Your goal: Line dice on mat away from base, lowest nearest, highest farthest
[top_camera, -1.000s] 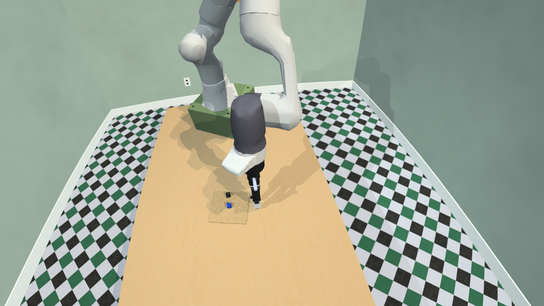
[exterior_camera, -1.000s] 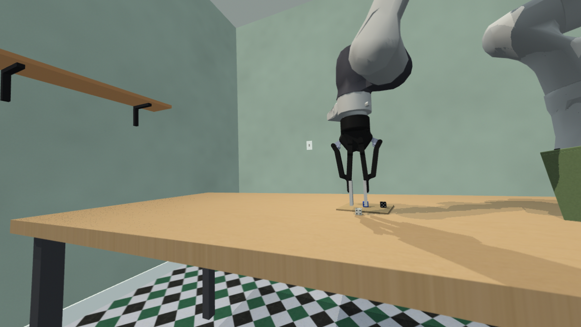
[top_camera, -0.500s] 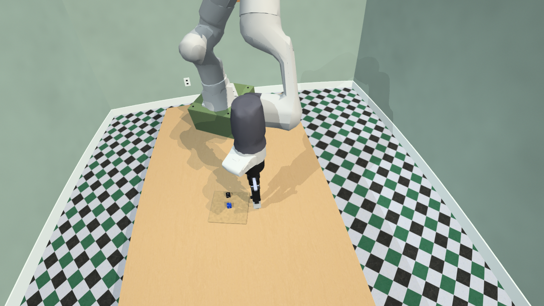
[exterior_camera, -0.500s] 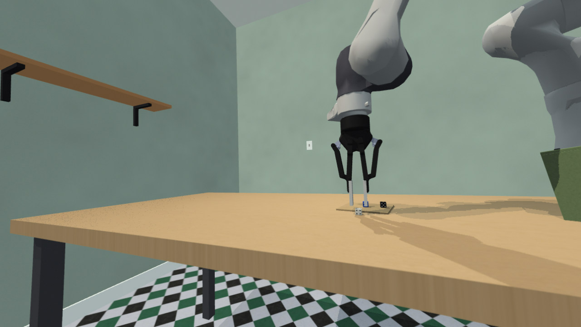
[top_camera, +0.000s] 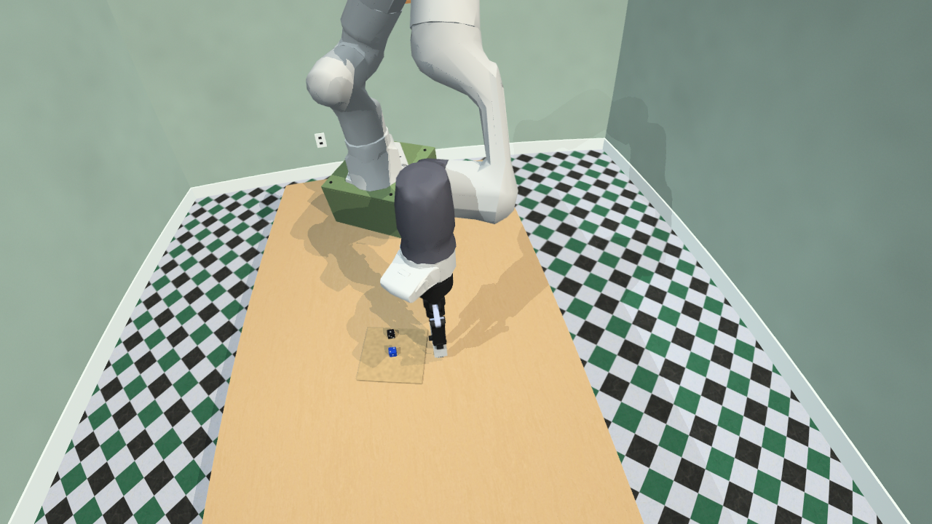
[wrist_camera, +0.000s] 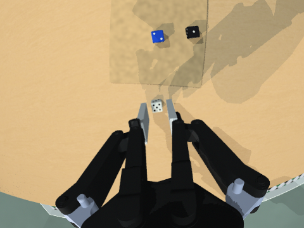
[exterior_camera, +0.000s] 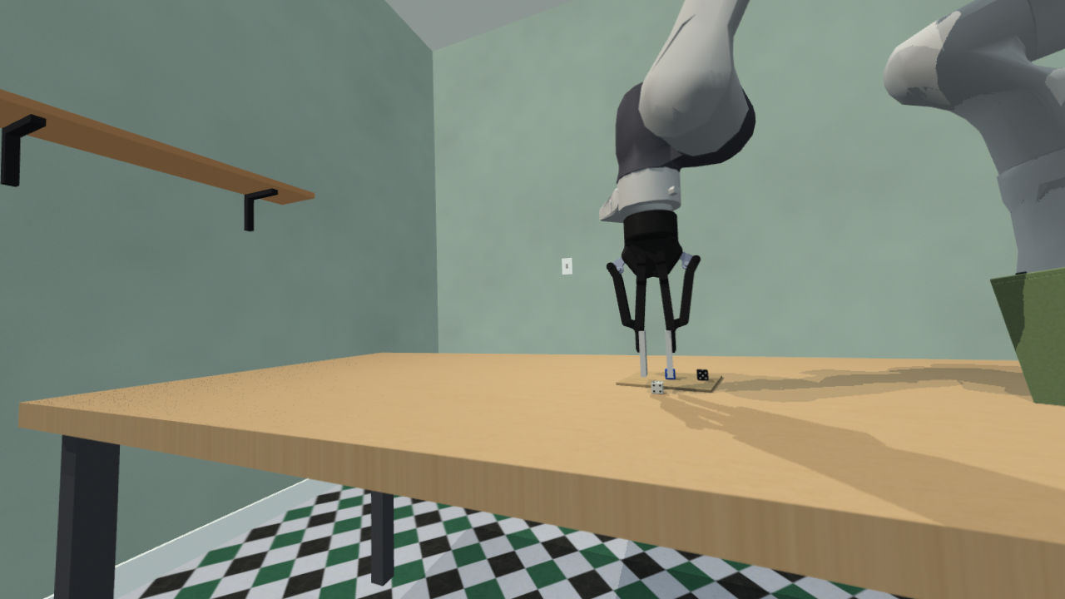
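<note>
Right now the white die is 5 cm below my hand. Also, from my hand: black die: 6 cm behind, 11 cm to the right, 4 cm below; then blue die: 1 cm behind, 10 cm to the right, 4 cm below; then tan mat: 1 cm behind, 10 cm to the right, 6 cm below.
</note>
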